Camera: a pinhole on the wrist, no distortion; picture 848 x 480 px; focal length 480.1 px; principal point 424.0 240.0 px. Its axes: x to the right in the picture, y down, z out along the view. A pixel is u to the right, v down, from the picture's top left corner.
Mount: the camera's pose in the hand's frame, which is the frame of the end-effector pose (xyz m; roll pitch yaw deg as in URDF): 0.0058 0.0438 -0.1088 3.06 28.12 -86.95
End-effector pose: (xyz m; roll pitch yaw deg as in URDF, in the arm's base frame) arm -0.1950 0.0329 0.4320 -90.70 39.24 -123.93
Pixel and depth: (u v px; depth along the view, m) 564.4 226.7 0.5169
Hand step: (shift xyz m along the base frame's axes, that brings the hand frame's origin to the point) 0.1213 -0.3188 0.2663
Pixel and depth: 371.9 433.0 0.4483
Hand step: 0.1497 -0.3488 -0.0179
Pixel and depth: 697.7 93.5 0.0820
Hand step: -0.0542 0.0258 0.0413
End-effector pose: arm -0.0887 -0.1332 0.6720 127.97 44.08 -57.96
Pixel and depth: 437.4 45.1 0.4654
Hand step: -0.2861 0.2558 -0.0998
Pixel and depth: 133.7 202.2 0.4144
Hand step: -0.3685 -0.0436 -0.0915
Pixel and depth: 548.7 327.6 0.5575
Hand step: -0.1684 0.1950 -0.4044
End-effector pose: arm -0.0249 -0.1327 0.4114 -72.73 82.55 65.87
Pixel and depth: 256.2 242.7 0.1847
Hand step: -0.0722 0.0455 0.0030
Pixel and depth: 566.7 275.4 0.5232
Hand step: 0.0146 0.4414 0.0163
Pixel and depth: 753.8 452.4 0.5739
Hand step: 0.2201 0.5994 -0.1805
